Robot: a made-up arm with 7 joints. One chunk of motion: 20 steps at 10 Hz.
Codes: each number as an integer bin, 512 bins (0 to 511) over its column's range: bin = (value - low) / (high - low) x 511, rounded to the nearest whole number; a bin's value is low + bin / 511 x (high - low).
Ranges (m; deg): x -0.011..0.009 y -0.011..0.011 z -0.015..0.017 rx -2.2..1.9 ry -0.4..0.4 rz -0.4..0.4
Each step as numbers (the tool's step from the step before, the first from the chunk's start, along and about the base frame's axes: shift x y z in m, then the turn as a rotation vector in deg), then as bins.
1 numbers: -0.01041 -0.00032 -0.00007 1.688 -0.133 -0.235
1 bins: 15 248 238 485 171 105
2 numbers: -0.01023 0.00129 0.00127 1.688 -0.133 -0.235
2 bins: 20 285 260 485 171 105
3 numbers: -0.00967 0.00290 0.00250 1.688 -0.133 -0.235
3 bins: 34 323 279 485 171 105
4 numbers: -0.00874 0.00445 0.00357 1.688 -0.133 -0.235
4 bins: 58 359 297 485 171 105
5 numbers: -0.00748 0.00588 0.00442 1.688 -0.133 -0.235
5 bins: 90 392 310 485 171 105
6 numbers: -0.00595 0.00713 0.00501 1.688 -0.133 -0.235
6 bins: 129 421 320 485 171 105
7 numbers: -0.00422 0.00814 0.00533 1.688 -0.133 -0.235
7 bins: 173 445 325 485 171 105
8 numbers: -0.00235 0.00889 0.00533 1.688 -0.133 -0.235
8 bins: 221 462 325 485 171 105
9 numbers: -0.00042 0.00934 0.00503 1.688 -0.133 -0.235
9 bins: 270 472 320 485 171 105
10 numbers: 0.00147 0.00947 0.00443 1.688 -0.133 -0.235
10 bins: 319 475 310 485 171 105
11 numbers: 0.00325 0.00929 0.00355 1.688 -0.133 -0.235
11 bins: 364 471 296 485 171 105
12 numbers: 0.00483 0.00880 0.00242 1.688 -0.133 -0.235
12 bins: 404 460 278 485 171 105
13 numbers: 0.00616 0.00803 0.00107 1.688 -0.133 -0.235
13 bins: 438 442 257 485 171 105
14 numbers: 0.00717 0.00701 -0.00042 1.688 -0.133 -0.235
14 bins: 464 418 233 485 171 105
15 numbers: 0.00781 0.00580 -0.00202 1.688 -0.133 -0.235
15 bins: 481 390 207 485 171 105
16 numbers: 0.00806 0.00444 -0.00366 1.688 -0.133 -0.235
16 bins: 487 359 181 485 171 105
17 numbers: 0.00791 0.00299 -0.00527 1.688 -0.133 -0.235
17 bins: 483 325 155 485 171 105
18 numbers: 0.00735 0.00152 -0.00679 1.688 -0.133 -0.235
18 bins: 469 291 131 485 171 105
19 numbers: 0.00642 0.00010 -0.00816 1.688 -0.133 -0.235
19 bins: 445 258 109 485 171 105
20 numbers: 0.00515 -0.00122 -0.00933 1.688 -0.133 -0.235
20 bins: 413 227 91 485 171 105
